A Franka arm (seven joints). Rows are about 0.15 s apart.
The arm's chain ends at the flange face. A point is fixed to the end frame.
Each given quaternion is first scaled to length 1.
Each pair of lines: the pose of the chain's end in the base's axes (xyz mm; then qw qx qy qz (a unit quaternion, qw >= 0)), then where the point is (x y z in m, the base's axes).
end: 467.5 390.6 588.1 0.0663 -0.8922 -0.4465 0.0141
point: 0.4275 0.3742 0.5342
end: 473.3 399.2 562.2 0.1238 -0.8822 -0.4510 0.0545
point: 0.4272 0.3854 0.5126
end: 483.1 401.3 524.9 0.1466 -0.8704 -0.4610 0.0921
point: 0.4335 0.3863 0.4793
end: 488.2 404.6 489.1 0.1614 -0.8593 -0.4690 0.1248
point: 0.4360 0.3880 0.4471
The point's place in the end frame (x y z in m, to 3 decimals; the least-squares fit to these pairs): -0.039 -0.015 0.055
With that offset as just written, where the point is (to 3 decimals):
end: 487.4 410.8 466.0 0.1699 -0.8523 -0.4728 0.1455
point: 0.434 0.393 0.426
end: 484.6 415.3 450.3 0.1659 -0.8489 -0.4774 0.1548
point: 0.431 0.396 0.411
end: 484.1 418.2 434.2 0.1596 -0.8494 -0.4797 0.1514
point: 0.431 0.399 0.395
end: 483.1 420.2 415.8 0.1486 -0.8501 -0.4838 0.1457
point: 0.431 0.400 0.376
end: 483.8 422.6 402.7 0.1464 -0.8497 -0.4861 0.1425
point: 0.432 0.402 0.362
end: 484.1 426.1 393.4 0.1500 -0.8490 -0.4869 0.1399
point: 0.432 0.406 0.352
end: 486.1 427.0 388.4 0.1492 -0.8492 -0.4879 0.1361
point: 0.435 0.407 0.347
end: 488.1 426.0 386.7 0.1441 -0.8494 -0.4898 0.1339
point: 0.437 0.405 0.345
